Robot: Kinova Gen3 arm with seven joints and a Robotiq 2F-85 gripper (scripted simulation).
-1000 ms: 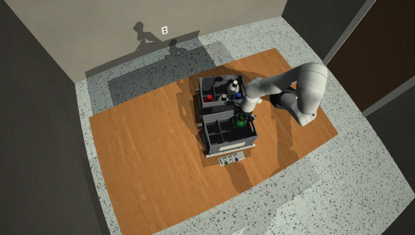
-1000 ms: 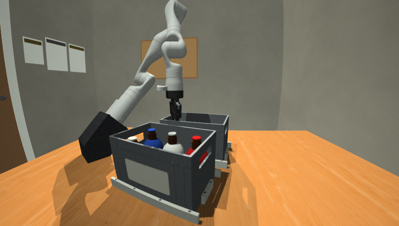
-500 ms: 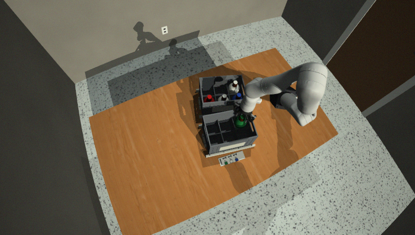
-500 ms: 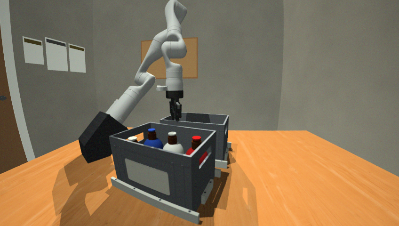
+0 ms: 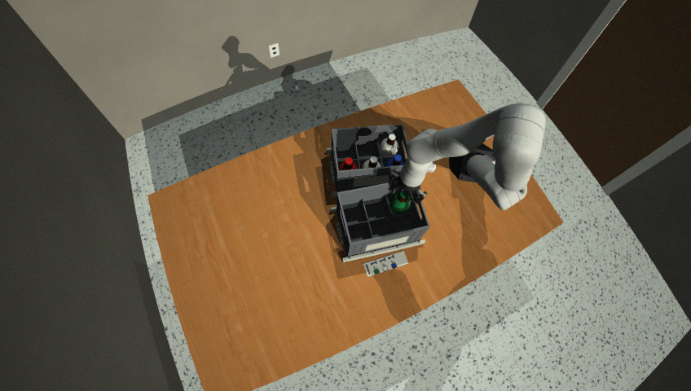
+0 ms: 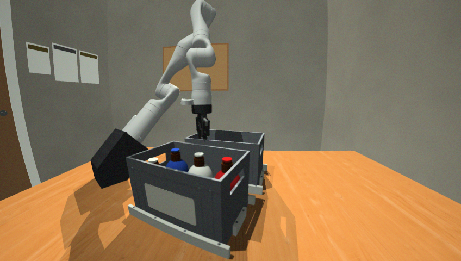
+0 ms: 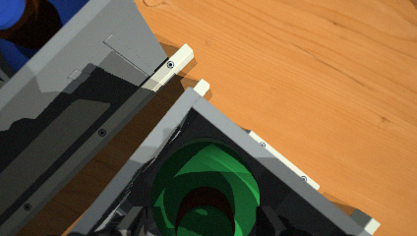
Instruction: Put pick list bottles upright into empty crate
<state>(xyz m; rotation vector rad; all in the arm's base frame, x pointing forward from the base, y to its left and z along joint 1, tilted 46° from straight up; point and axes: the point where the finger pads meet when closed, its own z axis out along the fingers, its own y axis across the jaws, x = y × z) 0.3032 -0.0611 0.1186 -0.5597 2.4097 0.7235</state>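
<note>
My gripper is now 7 cm above the green bottle. Also, from my hand: red bottle: 18 cm to the right, 14 cm ahead, 7 cm below; then blue bottle: 14 cm to the right, 7 cm below, 4 cm behind; then pick list: 18 cm to the left, 15 cm below, 10 cm ahead.
</note>
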